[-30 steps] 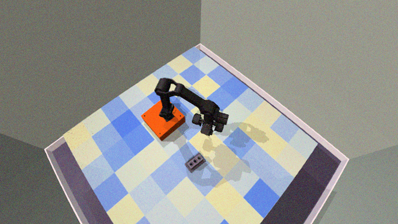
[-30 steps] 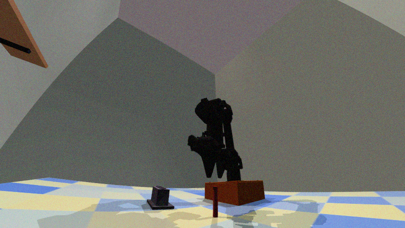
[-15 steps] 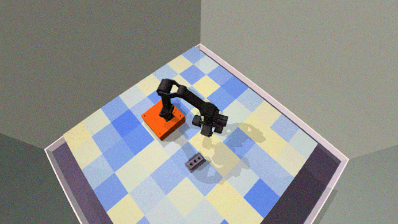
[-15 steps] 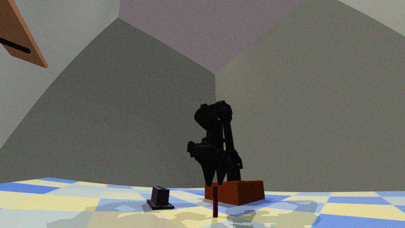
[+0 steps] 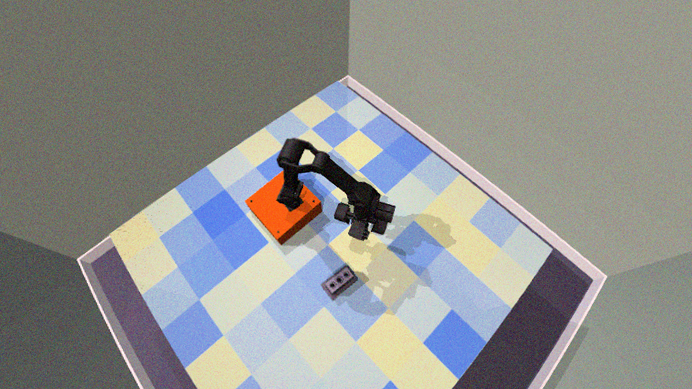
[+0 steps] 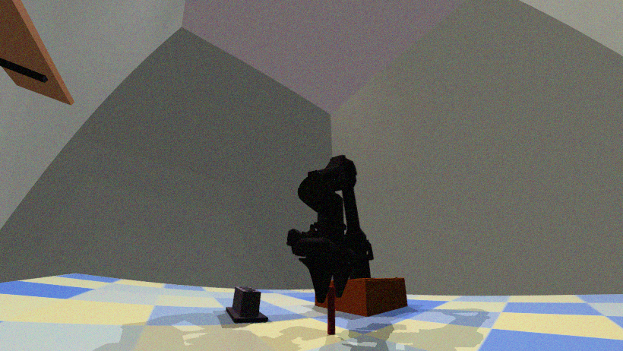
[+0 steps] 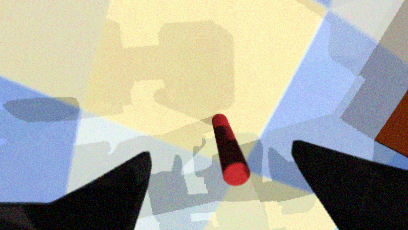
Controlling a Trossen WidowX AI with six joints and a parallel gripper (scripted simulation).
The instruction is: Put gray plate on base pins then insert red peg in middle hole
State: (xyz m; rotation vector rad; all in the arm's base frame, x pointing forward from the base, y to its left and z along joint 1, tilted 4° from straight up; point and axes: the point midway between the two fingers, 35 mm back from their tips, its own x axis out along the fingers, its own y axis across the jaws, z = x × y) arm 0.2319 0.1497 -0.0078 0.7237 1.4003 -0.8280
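My gripper tip is 20 mm above the red peg. Round my gripper tip: gray plate: 180 mm to the right, 110 mm ahead, 10 mm below; base: 180 mm to the right, 110 mm ahead, 50 mm below.
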